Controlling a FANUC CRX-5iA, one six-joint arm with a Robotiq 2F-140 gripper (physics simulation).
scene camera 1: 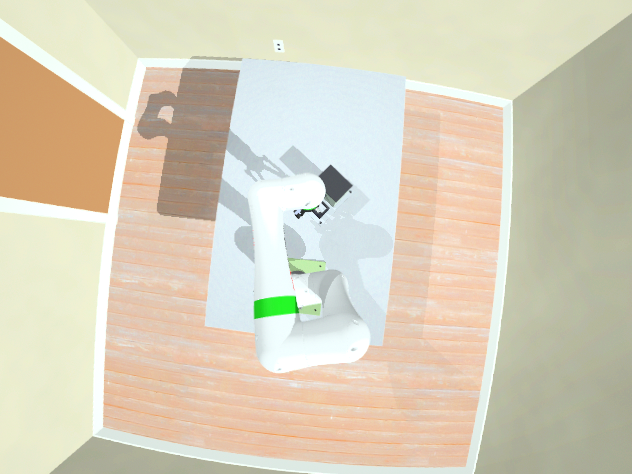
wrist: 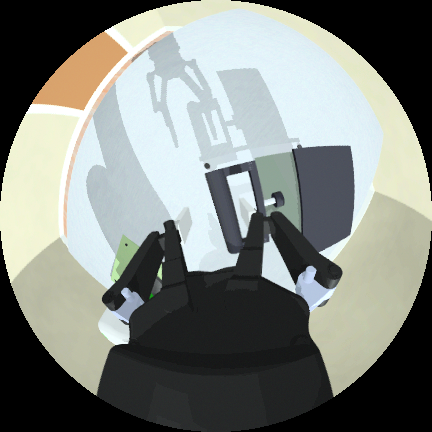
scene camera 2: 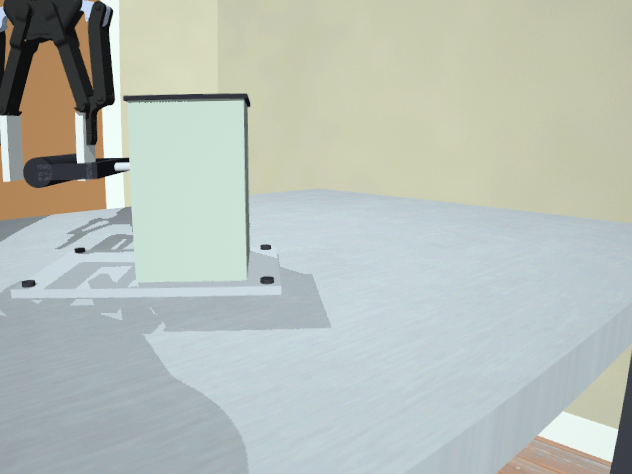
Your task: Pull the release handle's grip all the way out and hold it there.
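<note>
The release handle's grip (scene camera 2: pixel 38 172) (wrist: pixel 224 210) is the thick dark bar of a rectangular loop on the left side of a pale green housing (scene camera 1: pixel 335 182) (scene camera 2: pixel 188 188) (wrist: pixel 277 175) with a dark top. A short white rod (scene camera 2: pixel 121 166) (wrist: pixel 270 201) shows between loop and housing. My gripper (scene camera 2: pixel 48 176) (wrist: pixel 214 210) is partly open and points down, its pads on either side of the grip bar. One pad is outside the bar; the other is at the loop's opening. Both pads look apart from the bar. In the overhead view the arm hides part of the gripper.
The housing stands on a pale base plate (scene camera 2: pixel 204 291) with dark bolts, on the grey-blue table (scene camera 1: pixel 316 112) (scene camera 2: pixel 408 265) (wrist: pixel 300 90). Green brackets (scene camera 1: pixel 311 265) (wrist: pixel 125 252) are by the arm's base. A wall rises behind the table's far edge.
</note>
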